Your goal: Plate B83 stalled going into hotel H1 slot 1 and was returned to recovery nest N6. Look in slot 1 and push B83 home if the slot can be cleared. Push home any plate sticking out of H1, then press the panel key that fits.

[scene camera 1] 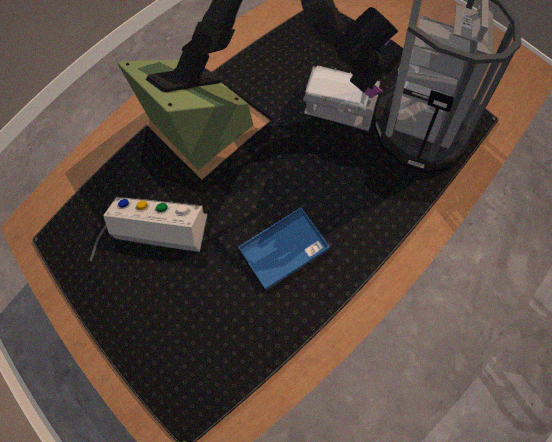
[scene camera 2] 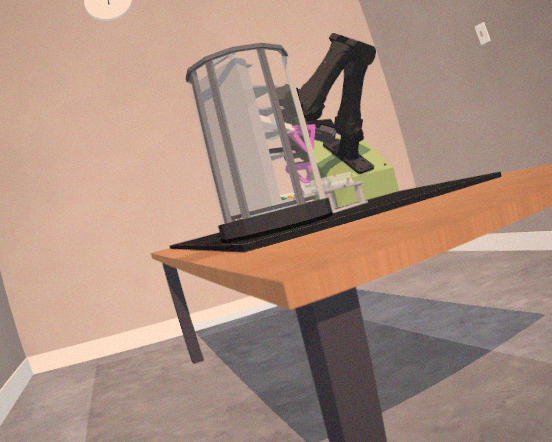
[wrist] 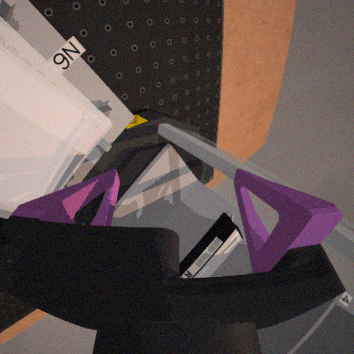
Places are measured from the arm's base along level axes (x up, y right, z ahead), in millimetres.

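Pixels of known places: gripper, fingertip midpoint: [scene camera 1: 391,74] [scene camera 2: 308,168] [wrist: 176,174]; arm's base, link origin: [scene camera 1: 185,80] [scene camera 2: 347,156].
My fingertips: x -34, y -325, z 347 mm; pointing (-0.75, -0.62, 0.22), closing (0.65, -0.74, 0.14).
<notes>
Ahead of a thing's pixels: the offset from my fingertips to its middle. "pt": to the spot under its first point. Level surfaces: height alone.
My gripper [scene camera 1: 382,68] [scene camera 2: 296,152] [wrist: 176,174] is open and empty, its purple fingers spread at the front of hotel H1 {dx +90, dy +5, dz +113 mm} [scene camera 1: 402,75] [scene camera 2: 265,170]. In the wrist view, a dark-edged plate {dx +49, dy +11, dz +90 mm} [wrist: 212,242] with a barcode label starting with R shows between and beyond the fingers; the gripper body hides the rest of the label. I cannot tell its slot. A white plate {dx -34, dy +94, dz -94 mm} [scene camera 1: 334,82] [wrist: 45,125] rests on nest N6 {dx -79, dy +79, dz -84 mm} [wrist: 95,82], beside the hotel; its code is not readable. The key panel {dx -75, dy +597, dz -205 mm} [scene camera 1: 150,232] has blue {dx -53, dy +618, dz -280 mm} [scene camera 1: 123,203], yellow {dx -53, dy +592, dz -238 mm} [scene camera 1: 142,205], green {dx -53, dy +565, dz -196 mm} [scene camera 1: 161,207] and white {dx -53, dy +538, dz -154 mm} [scene camera 1: 182,210] keys.
A blue tray {dx -108, dy +455, dz +46 mm} [scene camera 1: 280,252] lies on the black mat {dx -116 mm} [scene camera 1: 215,340]. A black sign {pt dx +159, dy +123, dz +157 mm} [scene camera 1: 440,100] on a thin post stands at the hotel's front. Grey upright bars and a top ring [scene camera 1: 480,56] [scene camera 2: 235,50] surround the hotel. The green arm base [scene camera 1: 195,125] [scene camera 2: 375,175] stands behind the panel.
</notes>
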